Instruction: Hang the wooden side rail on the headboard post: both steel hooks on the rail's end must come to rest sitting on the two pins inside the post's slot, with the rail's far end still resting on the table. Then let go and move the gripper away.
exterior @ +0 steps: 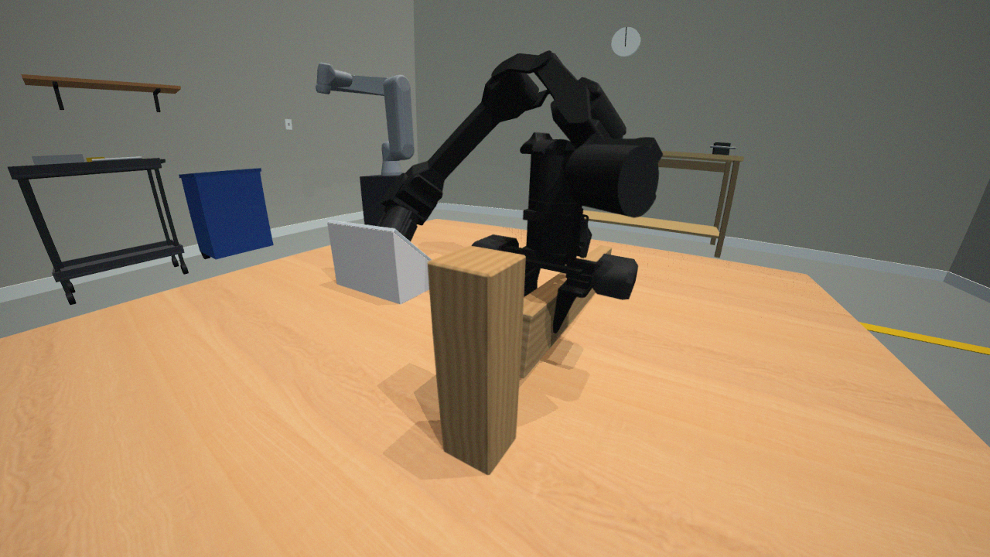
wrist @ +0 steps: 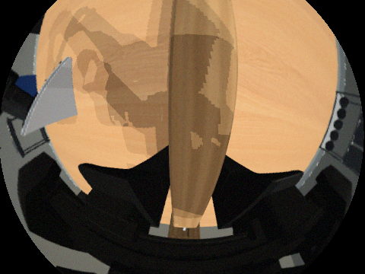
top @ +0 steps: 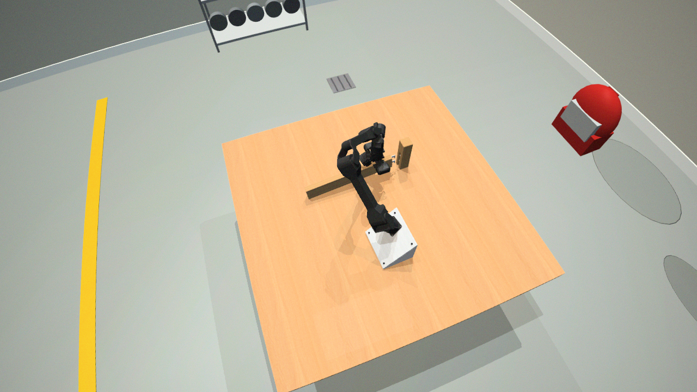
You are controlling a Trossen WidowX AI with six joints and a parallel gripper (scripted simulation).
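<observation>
Right now the headboard post is 20 mm behind my gripper tip, 150 mm to the right of it and 40 mm above it.
</observation>
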